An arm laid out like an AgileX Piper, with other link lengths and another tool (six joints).
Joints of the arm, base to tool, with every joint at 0 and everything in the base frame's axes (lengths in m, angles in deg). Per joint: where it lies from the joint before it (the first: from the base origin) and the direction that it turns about. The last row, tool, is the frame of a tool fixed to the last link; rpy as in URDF.
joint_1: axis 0 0 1 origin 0.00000 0.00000 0.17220
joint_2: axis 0 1 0 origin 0.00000 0.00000 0.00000
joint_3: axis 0 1 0 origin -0.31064 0.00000 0.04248
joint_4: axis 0.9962 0 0.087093 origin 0.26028 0.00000 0.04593
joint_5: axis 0 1 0 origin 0.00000 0.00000 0.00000
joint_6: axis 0.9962 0 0.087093 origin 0.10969 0.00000 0.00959
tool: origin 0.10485 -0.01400 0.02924 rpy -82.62 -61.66 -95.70
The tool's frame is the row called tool.
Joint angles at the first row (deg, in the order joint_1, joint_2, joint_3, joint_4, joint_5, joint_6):
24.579 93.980 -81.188 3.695 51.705 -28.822
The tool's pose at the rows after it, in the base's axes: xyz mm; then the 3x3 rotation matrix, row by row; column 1 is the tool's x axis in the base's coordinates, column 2 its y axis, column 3 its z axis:
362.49, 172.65, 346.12; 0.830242, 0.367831, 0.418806; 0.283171, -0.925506, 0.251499; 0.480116, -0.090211, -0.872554
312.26, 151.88, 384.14; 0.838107, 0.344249, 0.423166; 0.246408, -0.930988, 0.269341; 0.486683, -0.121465, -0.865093
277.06, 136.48, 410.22; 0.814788, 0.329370, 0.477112; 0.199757, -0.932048, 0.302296; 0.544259, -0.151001, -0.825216
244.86, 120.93, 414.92; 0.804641, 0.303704, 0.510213; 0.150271, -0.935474, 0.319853; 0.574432, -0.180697, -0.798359
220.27, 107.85, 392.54; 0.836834, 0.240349, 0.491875; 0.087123, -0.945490, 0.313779; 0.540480, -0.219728, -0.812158
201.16, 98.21, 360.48; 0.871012, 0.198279, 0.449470; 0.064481, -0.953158, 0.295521; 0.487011, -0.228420, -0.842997
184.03, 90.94, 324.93; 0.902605, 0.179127, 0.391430; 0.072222, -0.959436, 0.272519; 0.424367, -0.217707, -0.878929
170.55, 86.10, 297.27; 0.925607, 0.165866, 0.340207; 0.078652, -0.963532, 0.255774; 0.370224, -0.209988, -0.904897
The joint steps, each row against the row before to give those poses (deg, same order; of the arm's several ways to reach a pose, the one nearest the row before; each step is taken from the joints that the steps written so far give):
0.000 -10.338 -0.001 -0.318 10.092 4.160
0.000 -8.849 0.242 0.613 7.837 2.354
-0.002 -7.903 2.333 0.367 1.311 1.880
0.003 -7.369 4.736 0.058 0.000 2.368
0.000 -5.287 6.675 0.000 -0.001 4.191
-0.002 -3.653 6.864 0.001 0.000 2.087
-0.002 -2.580 6.725 0.186 0.000 0.316
-0.001 -1.602 5.036 0.363 0.000 0.125

